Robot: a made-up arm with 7 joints. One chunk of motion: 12 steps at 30 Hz.
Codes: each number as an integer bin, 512 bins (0 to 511) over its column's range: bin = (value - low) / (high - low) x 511, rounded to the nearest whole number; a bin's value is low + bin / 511 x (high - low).
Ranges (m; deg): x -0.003..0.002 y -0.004..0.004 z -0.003..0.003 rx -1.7..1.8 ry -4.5..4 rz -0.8..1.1
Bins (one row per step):
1: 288 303 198 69 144 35
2: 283 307 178 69 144 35
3: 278 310 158 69 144 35
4: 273 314 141 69 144 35
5: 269 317 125 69 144 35
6: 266 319 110 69 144 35
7: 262 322 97 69 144 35
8: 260 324 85 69 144 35
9: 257 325 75 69 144 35
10: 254 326 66 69 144 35
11: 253 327 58 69 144 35
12: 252 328 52 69 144 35
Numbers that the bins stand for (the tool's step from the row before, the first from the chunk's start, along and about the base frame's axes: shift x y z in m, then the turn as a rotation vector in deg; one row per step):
1: -0.00018 0.00074 -0.00068 -1.227 -2.105 -0.670
2: -0.00023 0.00081 -0.00091 -1.227 -2.105 -0.670
3: -0.00028 0.00085 -0.00114 -1.227 -2.105 -0.670
4: -0.00033 0.00092 -0.00134 -1.227 -2.105 -0.670
5: -0.00037 0.00096 -0.00153 -1.227 -2.105 -0.670
6: -0.00040 0.00099 -0.00171 -1.227 -2.105 -0.670
7: -0.00044 0.00104 -0.00186 -1.227 -2.105 -0.670
8: -0.00046 0.00107 -0.00200 -1.227 -2.105 -0.670
9: -0.00049 0.00109 -0.00212 -1.227 -2.105 -0.670
10: -0.00051 0.00110 -0.00223 -1.227 -2.105 -0.670
11: -0.00052 0.00112 -0.00232 -1.227 -2.105 -0.670
12: -0.00053 0.00114 -0.00239 -1.227 -2.105 -0.670

